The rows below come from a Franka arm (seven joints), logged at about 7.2 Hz.
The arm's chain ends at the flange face. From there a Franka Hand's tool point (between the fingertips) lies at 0.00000 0.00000 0.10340 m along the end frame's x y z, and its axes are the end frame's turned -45 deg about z.
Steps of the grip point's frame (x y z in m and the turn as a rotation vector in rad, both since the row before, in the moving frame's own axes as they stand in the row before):
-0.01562 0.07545 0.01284 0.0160 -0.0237 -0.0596
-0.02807 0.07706 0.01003 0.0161 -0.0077 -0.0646
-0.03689 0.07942 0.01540 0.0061 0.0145 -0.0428
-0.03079 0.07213 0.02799 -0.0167 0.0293 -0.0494
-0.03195 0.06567 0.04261 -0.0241 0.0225 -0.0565
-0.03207 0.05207 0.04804 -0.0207 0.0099 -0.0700
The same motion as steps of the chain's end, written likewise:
0.04519 0.06375 0.01288 -0.0054 -0.0281 -0.0596
0.03640 0.07490 0.01005 0.0059 -0.0168 -0.0646
0.02949 0.08376 0.01541 0.0146 0.0059 -0.0428
0.02589 0.07378 0.02805 0.0089 0.0325 -0.0494
0.02044 0.06901 0.04267 -0.0011 0.0330 -0.0565
0.01188 0.05879 0.04807 -0.0076 0.0216 -0.0700

